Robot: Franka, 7 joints.
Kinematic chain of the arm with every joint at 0, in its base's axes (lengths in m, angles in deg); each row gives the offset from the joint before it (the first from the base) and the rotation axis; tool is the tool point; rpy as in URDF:
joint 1: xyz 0 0 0.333 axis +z
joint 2: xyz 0 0 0 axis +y
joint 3: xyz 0 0 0.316 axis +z
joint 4: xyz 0.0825 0 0 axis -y
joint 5: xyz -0.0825 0 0.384 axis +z
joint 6: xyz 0 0 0 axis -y
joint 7: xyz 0.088 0 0 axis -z
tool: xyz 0 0 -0.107 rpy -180 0 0
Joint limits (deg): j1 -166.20..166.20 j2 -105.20..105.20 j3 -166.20..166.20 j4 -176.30..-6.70 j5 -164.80..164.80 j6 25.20..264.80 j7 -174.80..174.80
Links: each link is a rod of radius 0.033 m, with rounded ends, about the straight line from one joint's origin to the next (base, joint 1, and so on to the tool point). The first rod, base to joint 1, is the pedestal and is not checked.
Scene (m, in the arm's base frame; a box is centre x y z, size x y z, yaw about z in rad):
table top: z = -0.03
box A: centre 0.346 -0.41 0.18 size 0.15 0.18 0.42 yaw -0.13
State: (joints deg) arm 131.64 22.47 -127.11 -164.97 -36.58 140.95 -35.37
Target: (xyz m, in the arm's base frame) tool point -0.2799 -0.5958 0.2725
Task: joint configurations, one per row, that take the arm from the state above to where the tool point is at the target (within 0.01 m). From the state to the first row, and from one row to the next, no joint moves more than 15 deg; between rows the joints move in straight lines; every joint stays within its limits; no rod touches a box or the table.
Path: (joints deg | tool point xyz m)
1: 129.58 19.96 -128.68 -152.70 -35.32 147.64 -23.54 | 0.4201 0.0005 0.3203
2: 127.51 17.46 -130.24 -140.44 -34.06 154.32 -11.70 | 0.4916 0.0027 0.4120
3: 125.45 14.95 -131.81 -128.17 -32.80 161.01 0.13 | 0.5408 -0.0064 0.5168
4: 123.38 12.45 -133.37 -115.91 -31.54 167.70 11.96 | 0.5643 -0.0246 0.6283
5: 108.99 4.18 -139.94 -114.06 -32.02 163.41 2.50 | 0.5252 -0.2685 0.5890
6: 94.59 -4.08 -146.50 -112.21 -32.50 159.12 -6.97 | 0.3930 -0.4766 0.5295
7: 80.20 -12.34 -153.07 -110.37 -32.98 154.83 -16.44 | 0.1899 -0.6130 0.4534
8: 65.81 -20.61 -159.63 -108.52 -33.46 150.54 -25.90 | -0.0483 -0.6546 0.3658
9: 51.42 -28.87 -166.20 -106.68 -33.94 146.25 -35.37 | -0.2798 -0.5958 0.2725

